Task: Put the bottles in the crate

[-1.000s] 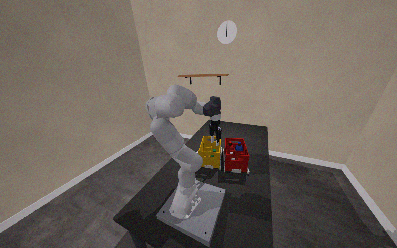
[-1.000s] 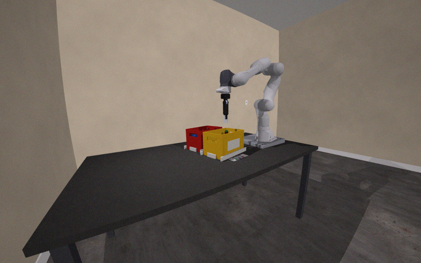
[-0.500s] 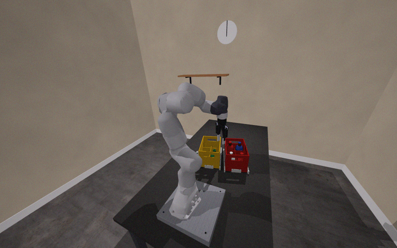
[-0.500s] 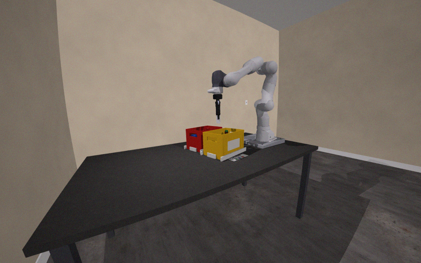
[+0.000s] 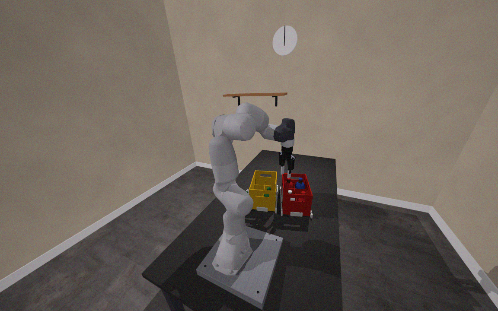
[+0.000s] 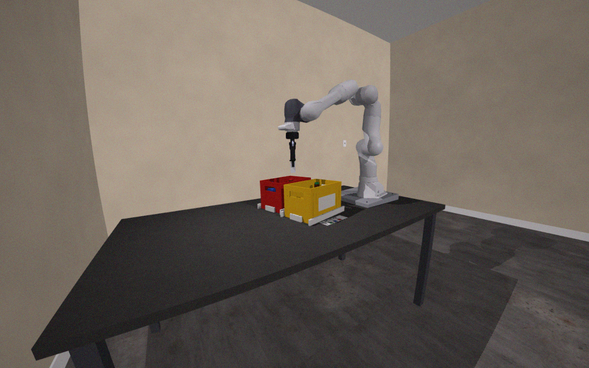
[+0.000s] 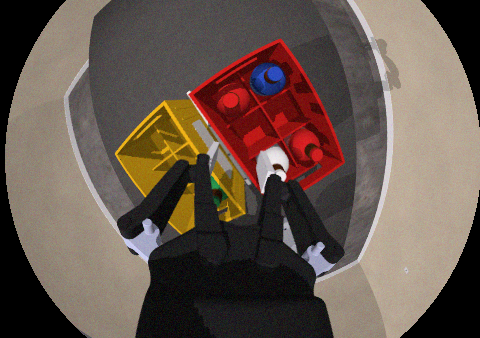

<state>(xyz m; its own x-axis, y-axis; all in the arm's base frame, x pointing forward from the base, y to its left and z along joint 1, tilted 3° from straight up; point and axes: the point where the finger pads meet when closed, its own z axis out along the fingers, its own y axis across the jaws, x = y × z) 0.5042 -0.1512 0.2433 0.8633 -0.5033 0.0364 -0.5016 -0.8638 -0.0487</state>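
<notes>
Right now my hand is 100 mm short of the blue-labelled bottle, 100 mm to the left of it and 170 mm above it. The rest, counted from my hand: green-labelled bottle: 110 mm behind, 90 mm to the left, 170 mm below; white-capped bottle: 90 mm behind, 50 mm to the right, 170 mm below; red crate: 10 mm ahead, 70 mm to the right, 170 mm below.
</notes>
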